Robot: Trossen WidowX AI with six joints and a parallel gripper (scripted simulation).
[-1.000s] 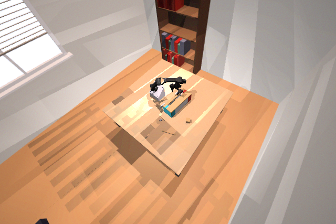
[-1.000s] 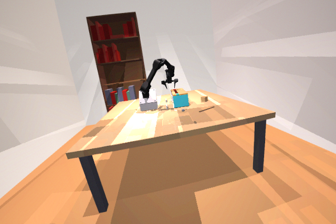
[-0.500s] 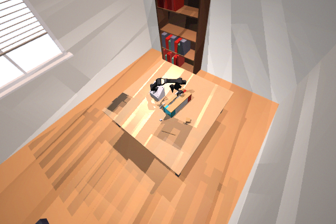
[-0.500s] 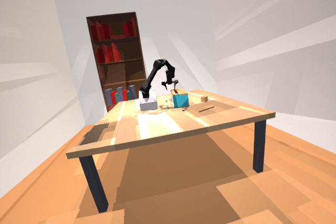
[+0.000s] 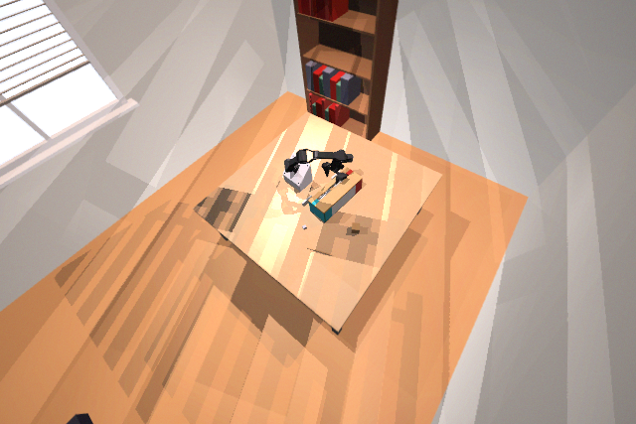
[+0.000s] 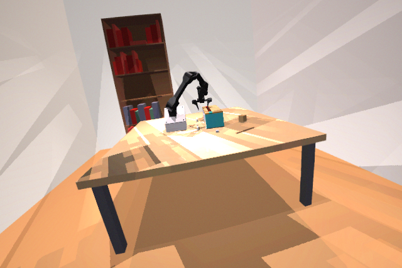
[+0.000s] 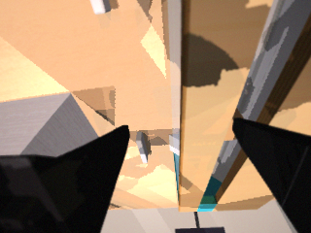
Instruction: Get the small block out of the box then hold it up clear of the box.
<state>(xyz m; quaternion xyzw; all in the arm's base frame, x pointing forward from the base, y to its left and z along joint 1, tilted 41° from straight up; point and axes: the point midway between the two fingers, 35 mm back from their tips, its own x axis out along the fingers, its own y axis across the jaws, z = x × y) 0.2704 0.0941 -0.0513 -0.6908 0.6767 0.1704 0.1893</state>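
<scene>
Now: the long box 3 cm ahead of my gripper tip, 3 cm to the right of it and 6 cm below it. From my gripper tip the other things lie so: thin stick: 26 cm ahead, 39 cm to the right, 12 cm below; then brown cube: 33 cm ahead, 13 cm to the right, 10 cm below.
</scene>
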